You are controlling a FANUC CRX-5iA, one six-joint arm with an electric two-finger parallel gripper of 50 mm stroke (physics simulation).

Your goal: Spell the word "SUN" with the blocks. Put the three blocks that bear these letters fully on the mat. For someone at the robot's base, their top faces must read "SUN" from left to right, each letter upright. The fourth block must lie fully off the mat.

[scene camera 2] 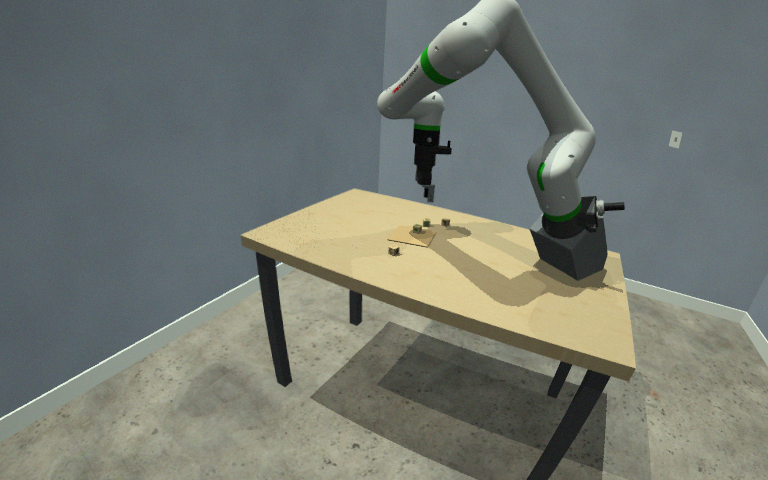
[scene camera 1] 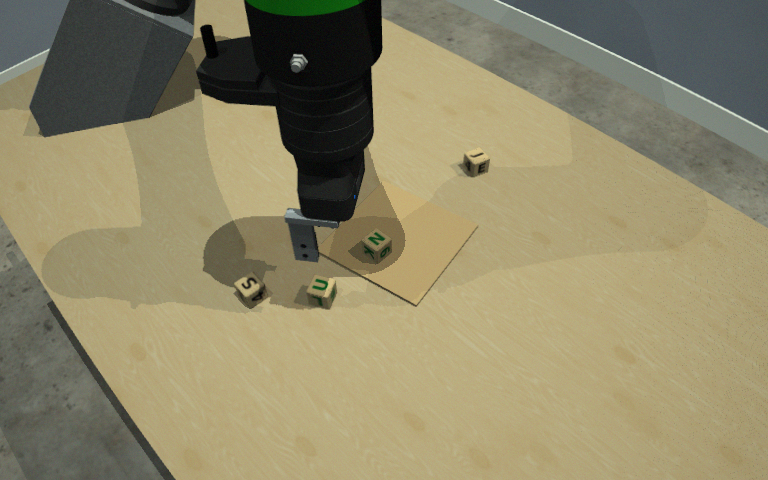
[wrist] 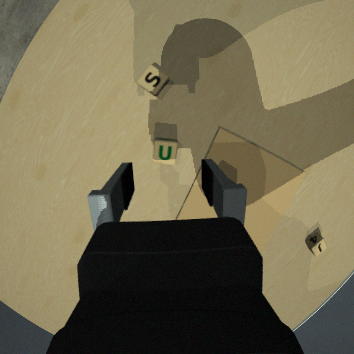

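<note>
The N block (scene camera 1: 376,245) (scene camera 2: 417,228) rests on the mat (scene camera 1: 441,232) (scene camera 2: 398,237) (wrist: 280,187), near its side facing the U block, green N up; it does not show in the wrist view. The U block (scene camera 1: 321,291) (scene camera 2: 426,223) (wrist: 165,151) lies off the mat, green U up. The S block (scene camera 1: 249,290) (scene camera 2: 445,221) (wrist: 153,79) lies farther off, turned, black S up. The fourth block (scene camera 1: 476,162) (scene camera 2: 393,250) (wrist: 316,243), with a black J-like letter up, lies off the mat's opposite side. My gripper (scene camera 1: 318,249) (scene camera 2: 429,198) (wrist: 166,174) is open and empty, above the blocks; one finger is hidden in scene camera 1.
The wooden table (scene camera 1: 396,384) (scene camera 2: 339,249) carries the mat and blocks. The dark robot base (scene camera 1: 107,73) (scene camera 2: 574,251) stands at one end of the table. The arm's shadows fall across the mat and the tabletop.
</note>
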